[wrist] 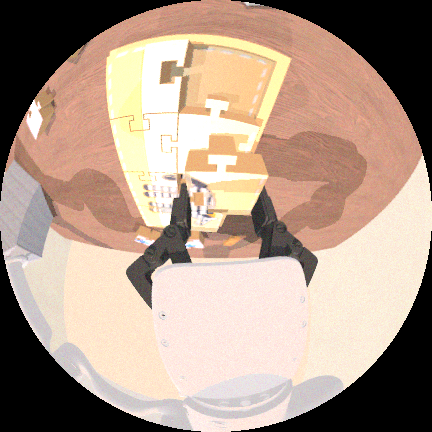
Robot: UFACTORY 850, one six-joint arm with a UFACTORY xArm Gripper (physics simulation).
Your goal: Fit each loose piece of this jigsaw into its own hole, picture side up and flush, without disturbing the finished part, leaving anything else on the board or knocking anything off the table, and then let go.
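Note:
My gripper (221, 192) is shut on a thick jigsaw piece (232, 182) with brown sides and a cream and yellow face. A knob points away from me, with a white notch beside it. The piece is over the near right part of the board (281, 75); its height above the board is hard to tell, and it hides what is beneath. The finished part (127, 95) runs down the left side in yellow and white, with a dark patterned picture at the near end. A square hole (227, 77) shows brown at the far right, with a side notch to its left.
A loose white and brown piece (36, 119) lies on the table (320, 110) at the left, and a brown thing (77, 54) is beyond it. Small things with blue and red marks (146, 240) show near the table's front edge. A grey box-like object (20, 205) stands at the left edge.

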